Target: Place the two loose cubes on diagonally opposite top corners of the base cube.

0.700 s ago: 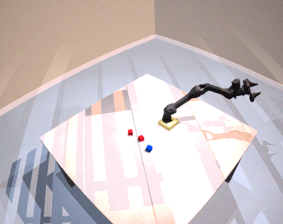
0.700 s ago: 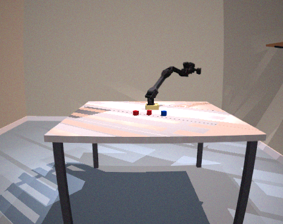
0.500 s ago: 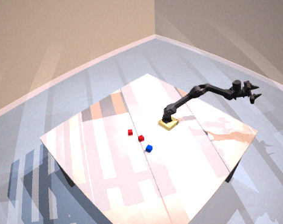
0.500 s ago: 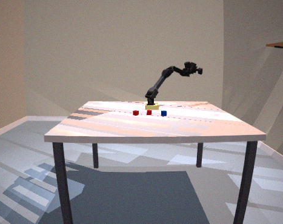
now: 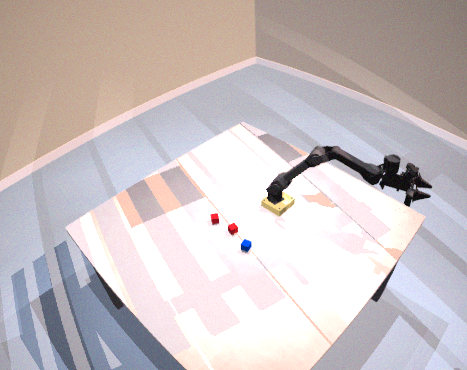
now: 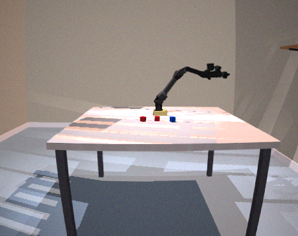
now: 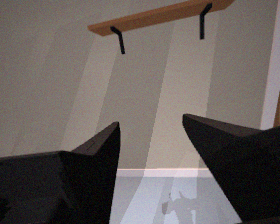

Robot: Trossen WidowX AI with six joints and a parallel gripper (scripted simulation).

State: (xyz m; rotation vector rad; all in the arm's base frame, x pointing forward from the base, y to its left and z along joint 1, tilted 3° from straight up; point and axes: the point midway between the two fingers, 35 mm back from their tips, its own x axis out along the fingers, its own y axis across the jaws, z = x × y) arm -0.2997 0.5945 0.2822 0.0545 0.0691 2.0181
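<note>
Right now the blue cube is 580 mm ahead of my gripper tip, 470 mm to the right of it and 340 mm below it.
</note>
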